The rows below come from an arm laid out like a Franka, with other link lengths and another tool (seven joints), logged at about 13 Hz.
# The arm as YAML. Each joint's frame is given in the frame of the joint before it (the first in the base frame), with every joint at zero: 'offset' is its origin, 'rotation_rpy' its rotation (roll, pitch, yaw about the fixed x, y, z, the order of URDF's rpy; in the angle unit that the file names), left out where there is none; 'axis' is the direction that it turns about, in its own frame. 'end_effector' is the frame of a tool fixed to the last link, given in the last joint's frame.
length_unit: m
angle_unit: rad
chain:
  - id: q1
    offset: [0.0, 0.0, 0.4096]
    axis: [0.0, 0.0, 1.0]
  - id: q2
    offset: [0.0, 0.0, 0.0]
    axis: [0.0, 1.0, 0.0]
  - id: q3
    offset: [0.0, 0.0, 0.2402]
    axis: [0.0, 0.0, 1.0]
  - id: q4
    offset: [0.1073, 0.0, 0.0]
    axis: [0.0, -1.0, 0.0]
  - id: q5
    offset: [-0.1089, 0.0, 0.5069]
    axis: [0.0, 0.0, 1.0]
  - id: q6
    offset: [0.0, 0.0, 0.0]
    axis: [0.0, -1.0, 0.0]
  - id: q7
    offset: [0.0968, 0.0, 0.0]
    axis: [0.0, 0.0, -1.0]
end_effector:
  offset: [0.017, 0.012, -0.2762]
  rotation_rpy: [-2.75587, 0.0, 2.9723]
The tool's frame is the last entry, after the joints.
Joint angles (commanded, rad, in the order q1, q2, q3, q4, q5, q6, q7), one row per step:
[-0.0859 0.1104 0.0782 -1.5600 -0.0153 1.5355 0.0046]
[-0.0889 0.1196 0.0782 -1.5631 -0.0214 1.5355 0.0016]
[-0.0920 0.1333 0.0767 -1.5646 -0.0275 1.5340 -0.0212]
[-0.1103 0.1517 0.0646 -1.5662 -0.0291 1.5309 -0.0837]
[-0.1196 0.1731 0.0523 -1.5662 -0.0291 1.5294 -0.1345]
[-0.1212 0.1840 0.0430 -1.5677 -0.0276 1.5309 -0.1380]
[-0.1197 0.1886 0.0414 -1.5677 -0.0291 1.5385 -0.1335]
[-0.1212 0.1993 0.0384 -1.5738 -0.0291 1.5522 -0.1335]
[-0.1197 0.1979 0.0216 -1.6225 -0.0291 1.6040 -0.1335]
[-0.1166 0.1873 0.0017 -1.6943 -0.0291 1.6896 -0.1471]
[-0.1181 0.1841 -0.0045 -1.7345 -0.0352 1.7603 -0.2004]
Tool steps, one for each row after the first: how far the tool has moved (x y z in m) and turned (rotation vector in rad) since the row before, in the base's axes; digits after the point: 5 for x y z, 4 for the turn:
[-0.00086 -0.00380 -0.00851 -0.0048 0.0123 0.0006]
[-0.00136 -0.00460 -0.01087 -0.0014 0.0170 0.0187]
[-0.00317 -0.02116 -0.01433 0.0096 0.0240 0.0314]
[-0.00281 -0.01450 -0.01539 0.0106 0.0234 0.0283]
[-0.00111 -0.00722 -0.00862 0.0019 0.0109 -0.0076]
[0.00196 -0.00068 -0.00296 -0.0028 -0.0029 -0.0040]
[0.00131 -0.00326 -0.01049 0.0002 0.0031 -0.0041]
[-0.00023 -0.01078 -0.02417 -0.0034 -0.0041 -0.0135]
[0.00133 -0.01190 -0.02876 -0.0030 -0.0238 -0.0008]
[0.00535 -0.00679 -0.01643 -0.0007 -0.0321 0.0490]

